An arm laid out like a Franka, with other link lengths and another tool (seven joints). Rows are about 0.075 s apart.
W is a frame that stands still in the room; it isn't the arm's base.
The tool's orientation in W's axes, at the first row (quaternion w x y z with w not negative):
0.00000 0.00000 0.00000 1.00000
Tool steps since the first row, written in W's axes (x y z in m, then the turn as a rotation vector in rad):
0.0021 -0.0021 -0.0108 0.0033 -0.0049 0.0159
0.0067 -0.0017 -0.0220 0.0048 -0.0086 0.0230
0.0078 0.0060 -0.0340 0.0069 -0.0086 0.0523
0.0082 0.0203 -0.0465 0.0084 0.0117 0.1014
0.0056 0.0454 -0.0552 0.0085 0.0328 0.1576
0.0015 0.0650 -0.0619 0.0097 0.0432 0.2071
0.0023 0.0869 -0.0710 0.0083 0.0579 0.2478
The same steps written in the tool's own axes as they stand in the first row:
-0.0021 0.0021 -0.0108 -0.0033 0.0049 0.0159
-0.0067 0.0017 -0.0220 -0.0048 0.0086 0.0230
-0.0078 -0.0060 -0.0340 -0.0069 0.0086 0.0523
-0.0082 -0.0203 -0.0465 -0.0084 -0.0117 0.1014
-0.0056 -0.0454 -0.0552 -0.0085 -0.0328 0.1576
-0.0015 -0.0650 -0.0619 -0.0097 -0.0432 0.2071
-0.0023 -0.0869 -0.0710 -0.0083 -0.0579 0.2478

